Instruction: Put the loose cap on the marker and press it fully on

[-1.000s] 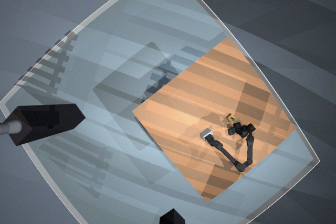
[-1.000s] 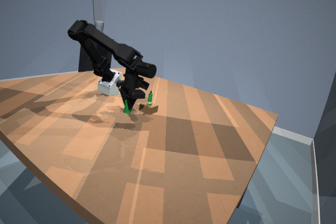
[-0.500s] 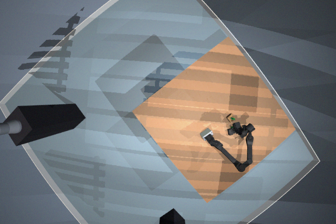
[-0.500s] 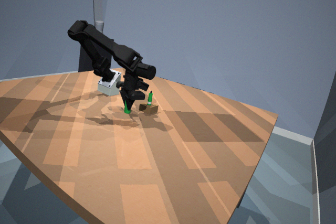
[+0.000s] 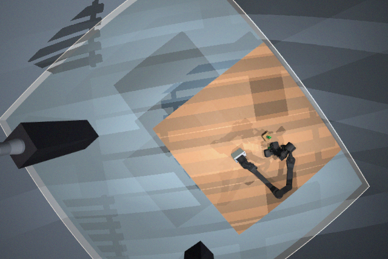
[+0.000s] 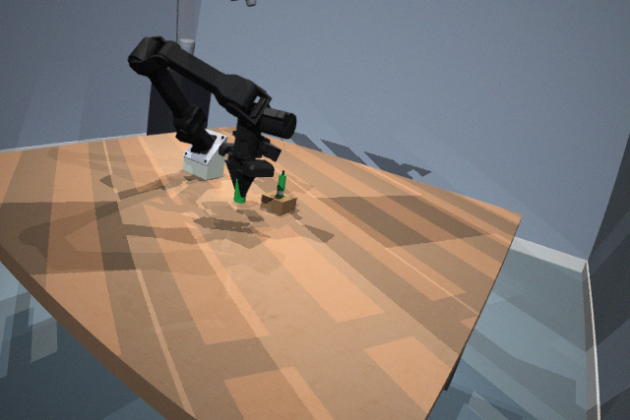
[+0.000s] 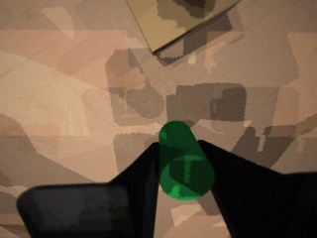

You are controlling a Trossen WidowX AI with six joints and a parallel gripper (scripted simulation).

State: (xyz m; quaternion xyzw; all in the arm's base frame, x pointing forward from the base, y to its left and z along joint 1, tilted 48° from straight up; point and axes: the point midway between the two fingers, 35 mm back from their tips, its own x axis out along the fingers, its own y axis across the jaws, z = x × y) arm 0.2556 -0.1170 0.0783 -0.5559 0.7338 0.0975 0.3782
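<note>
The holder block lies 5 cm ahead of my gripper tip, 10 cm to the left of it and 2 cm below it. Also, from my gripper tip: green cap: 1 cm above.
</note>
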